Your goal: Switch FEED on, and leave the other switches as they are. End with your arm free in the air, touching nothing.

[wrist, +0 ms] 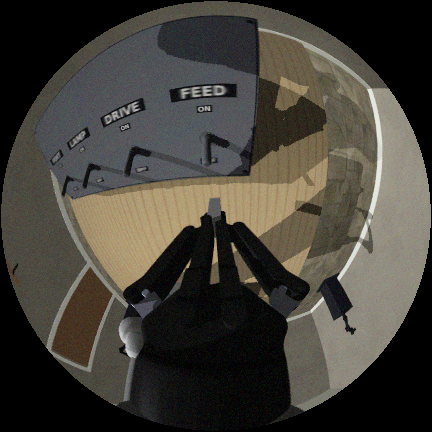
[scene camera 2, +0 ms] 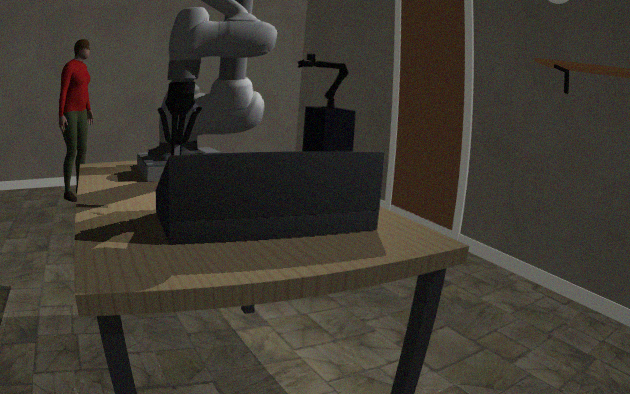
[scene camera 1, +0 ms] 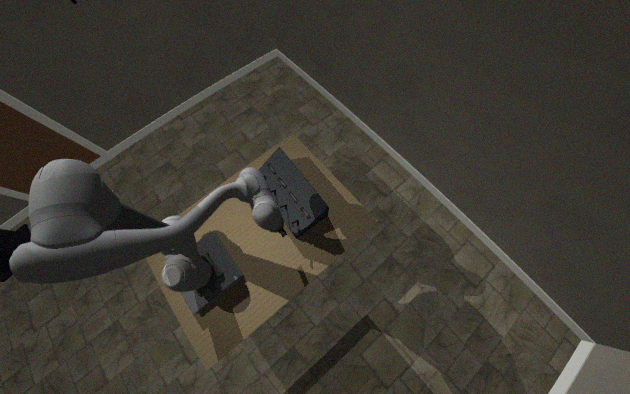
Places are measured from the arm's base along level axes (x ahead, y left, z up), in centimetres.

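Pixels of known places: gripper, fingertip midpoint: (wrist: 215, 205) (scene camera 1: 283, 231); arm's base at its link origin: (scene camera 1: 203, 273).
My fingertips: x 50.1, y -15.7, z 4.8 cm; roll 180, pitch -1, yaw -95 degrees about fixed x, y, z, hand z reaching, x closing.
Observation:
Ahead of a thing's pixels: the offset from my fingertips to its top centre. "spot": to the spot under its first point. Level surfaces: height alone.
The grey switch panel (scene camera 1: 295, 175) (scene camera 2: 270, 185) (wrist: 110, 85) stands on the table; scene camera 2 sees its dark back. In the wrist view the FEED lever @[dx +8.5, dy -0.3, dz +2.7 cm] (wrist: 206, 147) is at the panel's right end, pointing down over its lower label, with the ON label @[spot: dx +14.2, dy -1.1, dz +1.1 cm] (wrist: 204, 109) above. The DRIVE lever @[dx +10.0, dy +11.6, dz +2.7 cm] (wrist: 131, 161), LAMP lever @[dx +11.4, dy +23.5, dz +2.7 cm] (wrist: 87, 175) and leftmost lever @[dx +12.9, dy +35.4, dz +2.7 cm] (wrist: 65, 186) also point down. My gripper (scene camera 2: 175, 146) (wrist: 215, 205) is shut and empty. In the wrist view its fingertips appear below the panel's lower edge, nearly in line with the FEED lever, with a gap visible between.
The wooden table @[dz -10.4 cm] (scene camera 1: 225, 217) (scene camera 2: 270, 257) (wrist: 150, 215) bears the panel. A second grey box (scene camera 1: 227, 265) (scene camera 2: 148, 170) stands on it near the arm. A person in red (scene camera 2: 76, 90) stands behind the table at the left. A dark pedestal (scene camera 2: 328, 129) with a small arm stands behind.

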